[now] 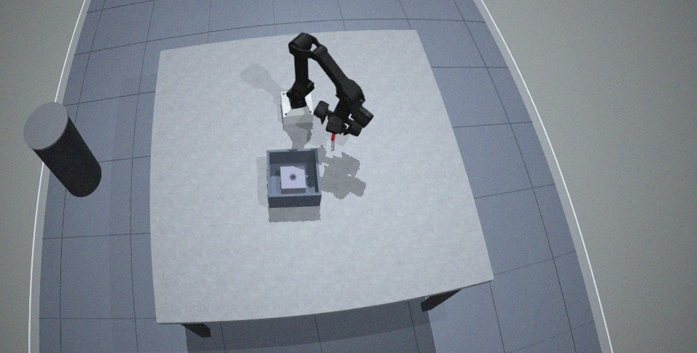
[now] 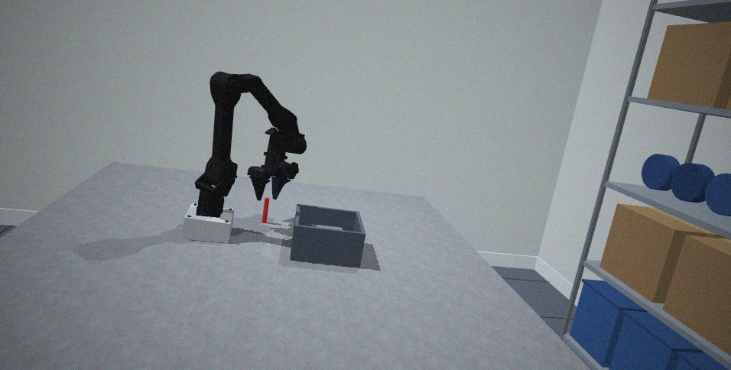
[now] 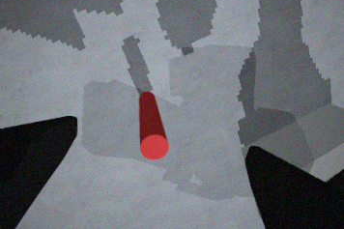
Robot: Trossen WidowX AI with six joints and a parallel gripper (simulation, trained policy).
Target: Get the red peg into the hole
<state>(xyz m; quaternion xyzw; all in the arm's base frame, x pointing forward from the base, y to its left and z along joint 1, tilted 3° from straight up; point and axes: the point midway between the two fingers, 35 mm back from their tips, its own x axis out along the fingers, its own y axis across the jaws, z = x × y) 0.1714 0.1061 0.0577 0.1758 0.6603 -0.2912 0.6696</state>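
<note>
Now: the red peg 10 mm to the left of my gripper tip and 40 mm below it. Round my gripper tip: grey box: 160 mm ahead, 200 mm to the right, 50 mm below; grey plate: 160 mm ahead, 200 mm to the right, 30 mm below.
</note>
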